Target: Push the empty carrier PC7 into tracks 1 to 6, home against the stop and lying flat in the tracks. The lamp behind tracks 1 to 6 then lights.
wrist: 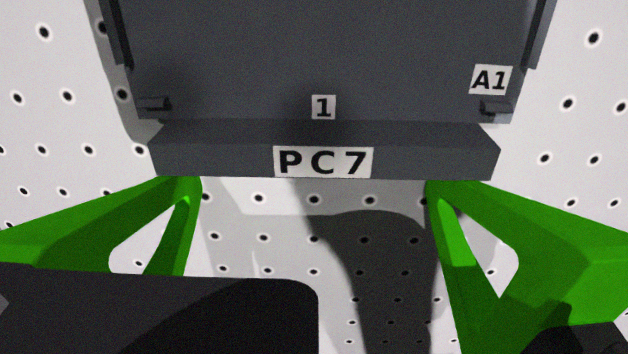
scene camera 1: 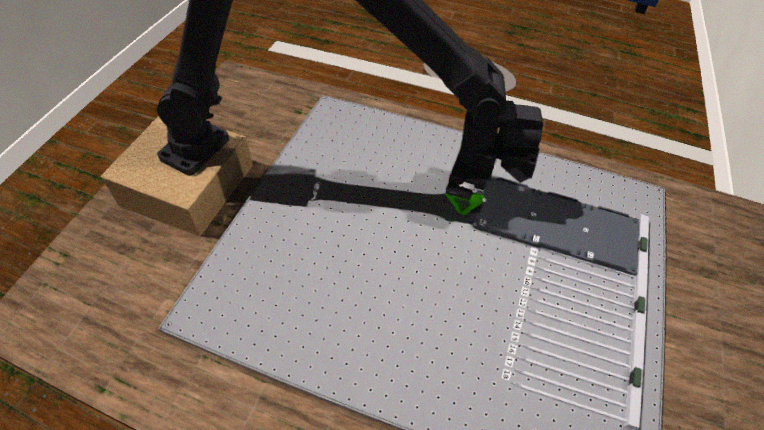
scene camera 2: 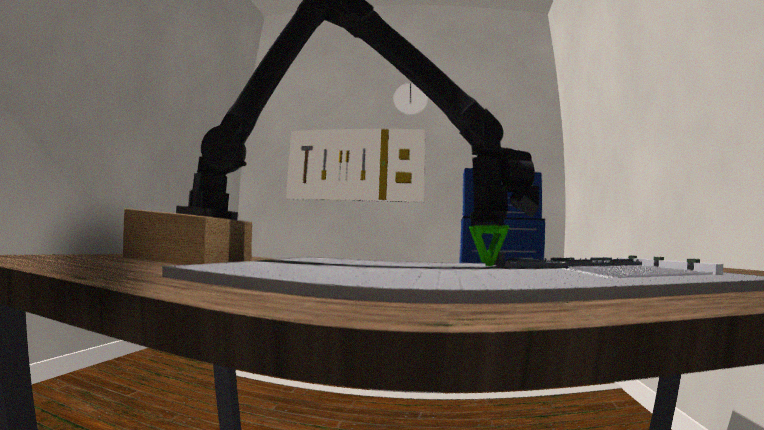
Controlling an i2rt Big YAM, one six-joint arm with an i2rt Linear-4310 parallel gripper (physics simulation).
Labels:
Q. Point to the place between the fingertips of my gripper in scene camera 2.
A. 487, 264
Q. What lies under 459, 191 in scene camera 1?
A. My gripper.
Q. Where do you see a dark grey carrier PC7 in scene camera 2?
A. At 512, 263

